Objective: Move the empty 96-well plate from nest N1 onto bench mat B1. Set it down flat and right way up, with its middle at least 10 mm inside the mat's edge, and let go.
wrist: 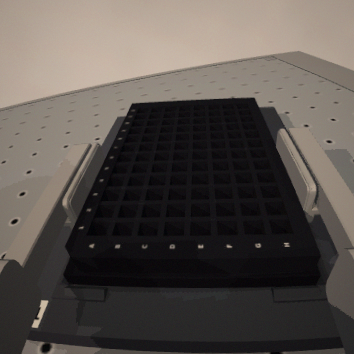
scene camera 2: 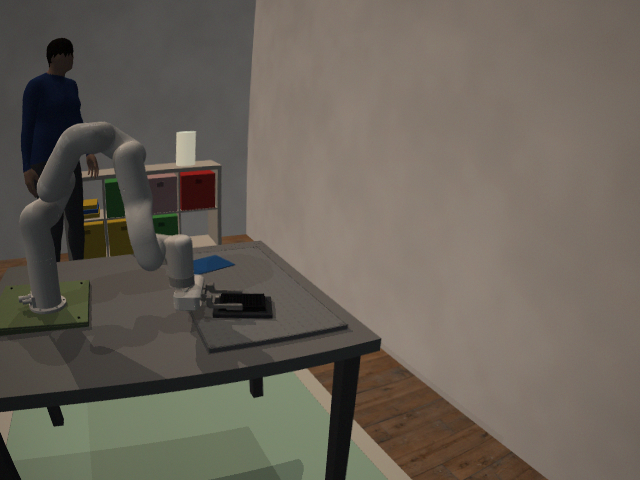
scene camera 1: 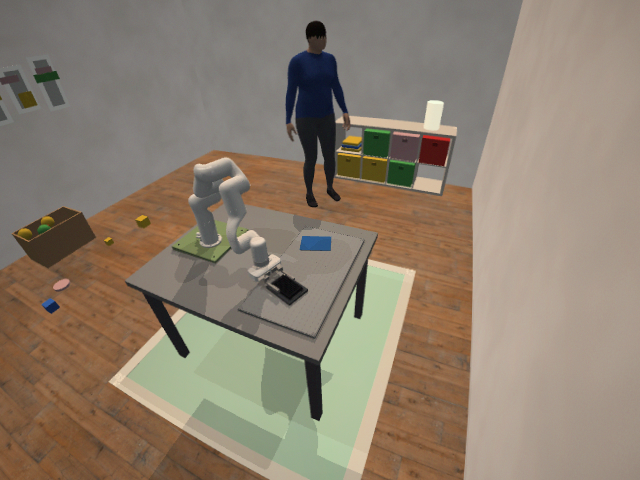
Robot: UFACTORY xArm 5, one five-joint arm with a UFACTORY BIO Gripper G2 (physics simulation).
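Pixels of known places: hand, its tool point: (wrist: 186, 177) (scene camera 2: 234, 299) (scene camera 1: 283, 283); arm's base, origin of its link: (scene camera 2: 48, 305) (scene camera 1: 211, 241).
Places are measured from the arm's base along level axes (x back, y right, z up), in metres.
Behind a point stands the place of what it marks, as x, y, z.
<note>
The black 96-well plate (scene camera 1: 287, 287) @(-0.558, 0.278, 0.017) (scene camera 2: 250, 300) @(-0.570, 0.282, 0.020) (wrist: 190, 200) @(-0.519, 0.254, 0.020) sits flat and right way up in the dark nest N1 (scene camera 1: 290, 300) @(-0.591, 0.343, 0.008) (scene camera 2: 258, 314) @(-0.559, 0.342, 0.005) (wrist: 200, 317) @(-0.484, 0.237, 0.005). Its open wells face up, with row letters A to H nearest the wrist camera. My gripper (scene camera 1: 283, 281) @(-0.532, 0.259, 0.021) (scene camera 2: 241, 299) @(-0.532, 0.259, 0.021) (wrist: 191, 175) @(-0.532, 0.259, 0.021) is shut on the plate, one finger along each long side. The contact faces are partly hidden. The blue bench mat B1 (scene camera 1: 315, 243) @(-0.603, -0.096, -0.004) (scene camera 2: 212, 264) @(-0.625, -0.089, -0.004) lies flat towards the far end of the board; it does not show in the wrist view.
A grey perforated board (scene camera 1: 330, 289) @(-0.750, 0.230, -0.006) (scene camera 2: 305, 320) @(-0.660, 0.416, -0.006) (wrist: 40, 150) @(-0.659, 0.193, -0.006) carries the nest and the mat on the dark table (scene camera 1: 170, 268) @(0.118, 0.243, -0.019) (scene camera 2: 118, 335) @(-0.180, 0.240, -0.019). The arm stands on a green base plate (scene camera 1: 183, 246) @(0.134, 0.082, 0.004) (scene camera 2: 74, 310) @(-0.080, 0.068, -0.003). A person (scene camera 1: 315, 85) (scene camera 2: 51, 113) stands behind the table.
</note>
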